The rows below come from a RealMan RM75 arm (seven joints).
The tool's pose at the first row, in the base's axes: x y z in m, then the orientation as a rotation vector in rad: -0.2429, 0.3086, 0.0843, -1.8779, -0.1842, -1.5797
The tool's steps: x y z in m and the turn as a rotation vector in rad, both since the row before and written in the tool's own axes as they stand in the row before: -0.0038, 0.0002, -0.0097, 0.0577, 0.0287, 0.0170; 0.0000, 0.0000, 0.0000, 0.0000, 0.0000, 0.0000; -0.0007, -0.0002, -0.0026, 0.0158, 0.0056, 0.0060; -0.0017, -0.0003, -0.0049, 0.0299, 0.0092, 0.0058; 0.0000, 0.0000, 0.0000, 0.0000, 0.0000, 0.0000; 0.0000, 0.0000, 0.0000, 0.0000, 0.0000, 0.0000; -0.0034, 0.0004, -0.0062, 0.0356, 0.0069, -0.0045; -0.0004, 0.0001, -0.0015, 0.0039, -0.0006, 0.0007; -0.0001, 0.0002, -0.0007, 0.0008, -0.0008, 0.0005; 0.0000, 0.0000, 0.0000, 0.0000, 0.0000, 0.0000; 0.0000, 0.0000, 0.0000, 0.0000, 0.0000, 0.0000; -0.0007, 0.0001, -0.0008, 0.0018, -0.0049, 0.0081; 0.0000, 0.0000, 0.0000, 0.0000, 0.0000, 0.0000; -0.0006, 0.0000, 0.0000, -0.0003, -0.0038, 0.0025
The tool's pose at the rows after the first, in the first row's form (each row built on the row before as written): -0.2518, 0.3041, 0.0812, -1.8072, -0.1986, -1.5727; -0.2518, 0.3041, 0.0812, -1.8072, -0.1986, -1.5727; -0.2542, 0.3029, 0.0806, -1.7895, -0.2023, -1.5677; -0.2587, 0.3007, 0.0791, -1.7581, -0.2149, -1.5607; -0.2587, 0.3007, 0.0791, -1.7581, -0.2149, -1.5607; -0.2587, 0.3007, 0.0791, -1.7581, -0.2149, -1.5607; -0.2641, 0.2977, 0.0756, -1.7256, -0.2420, -1.5567; -0.2653, 0.2968, 0.0751, -1.7230, -0.2446, -1.5543; -0.2657, 0.2962, 0.0749, -1.7230, -0.2451, -1.5530; -0.2657, 0.2962, 0.0749, -1.7230, -0.2451, -1.5530; -0.2657, 0.2962, 0.0749, -1.7230, -0.2451, -1.5530; -0.2664, 0.2959, 0.0742, -1.7246, -0.2416, -1.5424; -0.2664, 0.2959, 0.0742, -1.7246, -0.2416, -1.5424; -0.2665, 0.2961, 0.0737, -1.7276, -0.2411, -1.5376
